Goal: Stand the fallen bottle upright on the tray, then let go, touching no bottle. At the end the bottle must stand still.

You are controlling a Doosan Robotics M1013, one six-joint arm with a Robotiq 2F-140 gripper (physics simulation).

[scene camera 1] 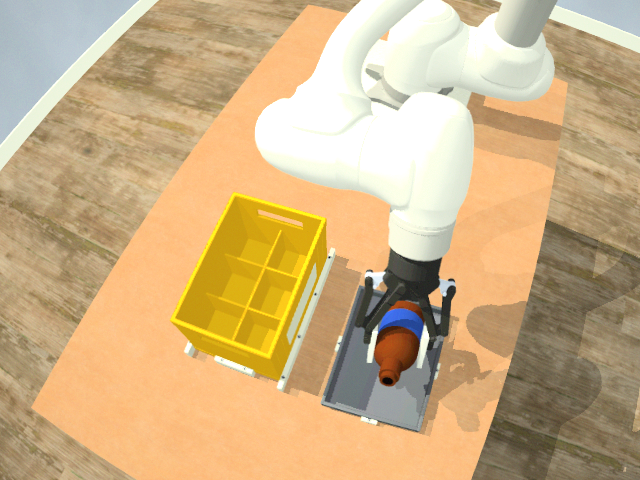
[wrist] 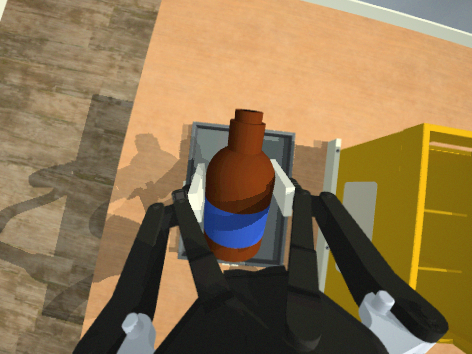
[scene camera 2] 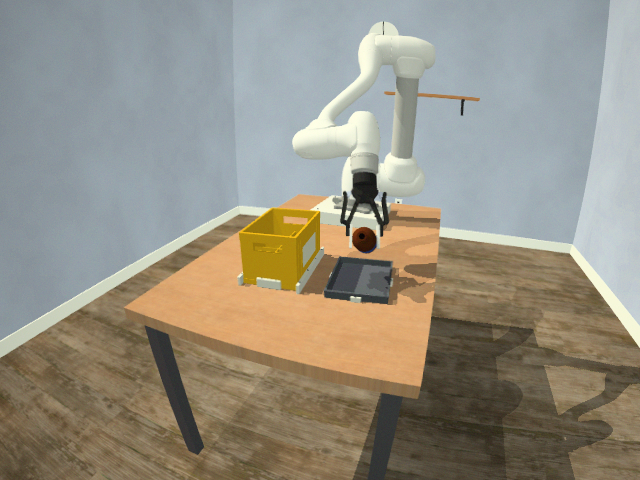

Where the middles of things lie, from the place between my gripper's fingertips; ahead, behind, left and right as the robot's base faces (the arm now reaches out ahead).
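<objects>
Brown bottle [scene camera 1: 397, 344]: 2 cm above my hand, 2 cm behind it, 1 cm to the right of it. White rail [scene camera 1: 295, 349]: 12 cm below my hand, 19 cm to the right of it, 2 cm behind it.
</objects>
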